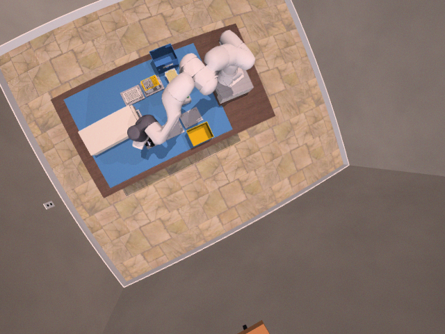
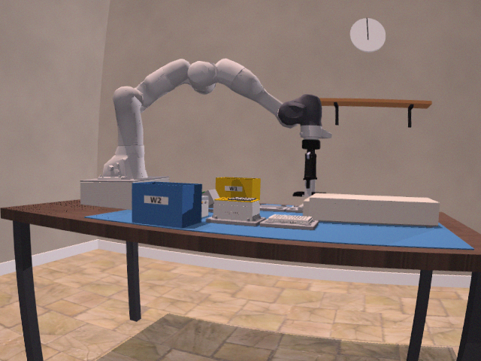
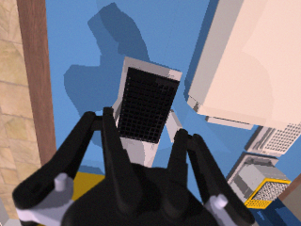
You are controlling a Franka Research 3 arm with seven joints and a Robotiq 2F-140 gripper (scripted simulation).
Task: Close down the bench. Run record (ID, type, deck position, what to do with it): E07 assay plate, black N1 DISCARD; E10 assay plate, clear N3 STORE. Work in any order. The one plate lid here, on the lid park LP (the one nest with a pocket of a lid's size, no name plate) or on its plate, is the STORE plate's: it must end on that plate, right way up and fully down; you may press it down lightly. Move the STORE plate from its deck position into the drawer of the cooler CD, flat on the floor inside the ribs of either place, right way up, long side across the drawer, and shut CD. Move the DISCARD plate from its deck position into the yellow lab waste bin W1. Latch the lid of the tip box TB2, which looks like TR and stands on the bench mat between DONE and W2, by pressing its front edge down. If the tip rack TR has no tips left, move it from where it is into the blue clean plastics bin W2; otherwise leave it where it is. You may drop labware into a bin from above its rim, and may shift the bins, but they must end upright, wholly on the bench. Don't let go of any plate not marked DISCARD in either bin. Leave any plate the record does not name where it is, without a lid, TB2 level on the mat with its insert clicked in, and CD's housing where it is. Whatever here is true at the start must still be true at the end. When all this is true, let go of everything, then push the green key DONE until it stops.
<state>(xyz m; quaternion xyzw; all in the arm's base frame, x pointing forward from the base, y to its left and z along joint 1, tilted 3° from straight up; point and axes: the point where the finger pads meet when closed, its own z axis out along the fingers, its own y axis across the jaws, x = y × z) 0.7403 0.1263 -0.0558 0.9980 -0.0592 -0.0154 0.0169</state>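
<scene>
Right now the nest N1 is 8 cm below my hand. From my hand the other things lie so: grey nest N3: 17 cm behind, 8 cm below, 1 cm to the left; then white plate lid: 20 cm to the right, 10 cm ahead, 6 cm below; then black plate: 2 cm below.
</scene>
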